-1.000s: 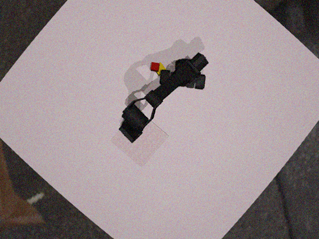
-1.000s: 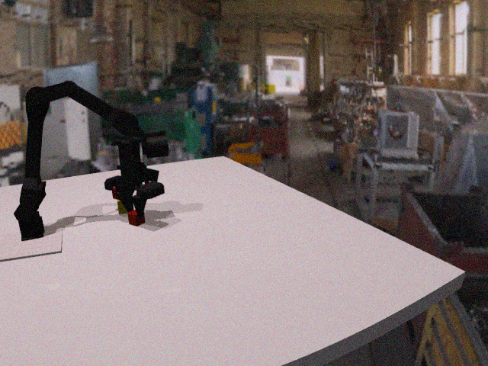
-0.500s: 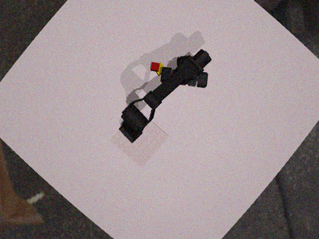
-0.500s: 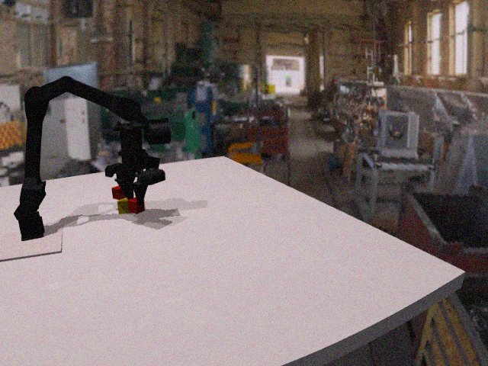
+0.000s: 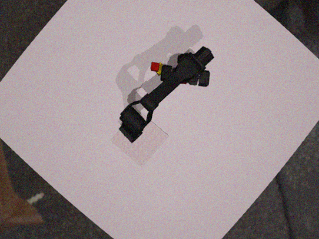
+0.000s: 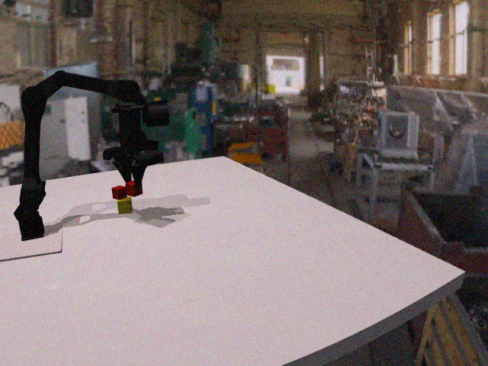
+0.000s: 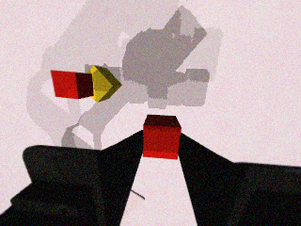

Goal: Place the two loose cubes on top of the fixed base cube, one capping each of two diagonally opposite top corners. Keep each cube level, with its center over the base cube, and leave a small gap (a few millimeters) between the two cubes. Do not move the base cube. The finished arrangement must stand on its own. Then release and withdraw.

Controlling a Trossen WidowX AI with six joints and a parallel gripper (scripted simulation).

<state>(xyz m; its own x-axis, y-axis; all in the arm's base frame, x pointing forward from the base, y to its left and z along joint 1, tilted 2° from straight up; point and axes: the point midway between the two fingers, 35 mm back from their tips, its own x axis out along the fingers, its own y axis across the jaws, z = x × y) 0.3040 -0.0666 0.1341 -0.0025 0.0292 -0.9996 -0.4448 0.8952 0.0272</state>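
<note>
My gripper tip is now 110 mm to the right of the yellow cube, 80 mm above it and 10 mm past it.
</note>
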